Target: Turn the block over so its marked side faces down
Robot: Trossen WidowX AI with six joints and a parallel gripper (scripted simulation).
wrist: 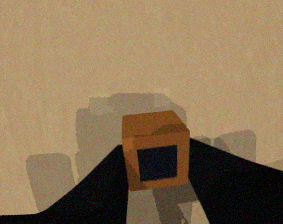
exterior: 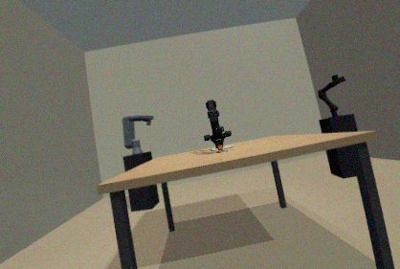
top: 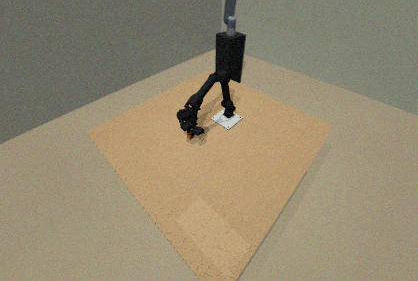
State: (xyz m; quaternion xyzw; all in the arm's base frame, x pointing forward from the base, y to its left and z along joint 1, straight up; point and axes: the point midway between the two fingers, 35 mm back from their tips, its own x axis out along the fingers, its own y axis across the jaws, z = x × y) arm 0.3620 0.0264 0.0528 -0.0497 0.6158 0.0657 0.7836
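My gripper tip is 10 mm below the orange block.
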